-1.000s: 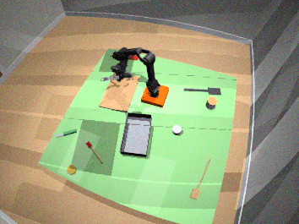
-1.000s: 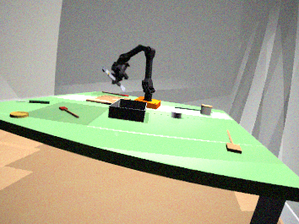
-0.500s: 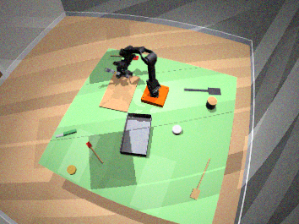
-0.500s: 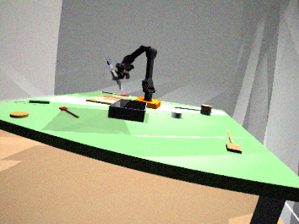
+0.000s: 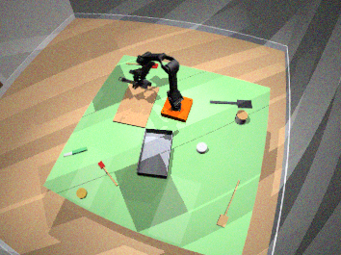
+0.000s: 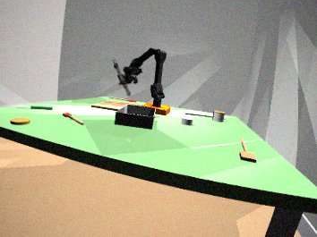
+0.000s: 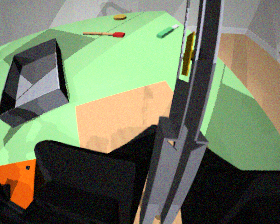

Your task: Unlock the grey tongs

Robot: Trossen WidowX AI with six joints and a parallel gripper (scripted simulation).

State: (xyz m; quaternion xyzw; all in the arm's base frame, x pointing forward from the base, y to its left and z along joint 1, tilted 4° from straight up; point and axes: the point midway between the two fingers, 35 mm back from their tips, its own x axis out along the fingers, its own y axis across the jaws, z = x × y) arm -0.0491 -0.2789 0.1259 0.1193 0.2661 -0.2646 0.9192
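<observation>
Now: gripper tip 160 mm above the wooden board. Also, from my gripper tip: white puck: 280 mm ahead, 490 mm to the left, 150 mm below; grey roasting tin: 370 mm ahead, 220 mm to the left, 140 mm below; black spatula: 110 mm behind, 690 mm to the left, 160 mm below.
</observation>
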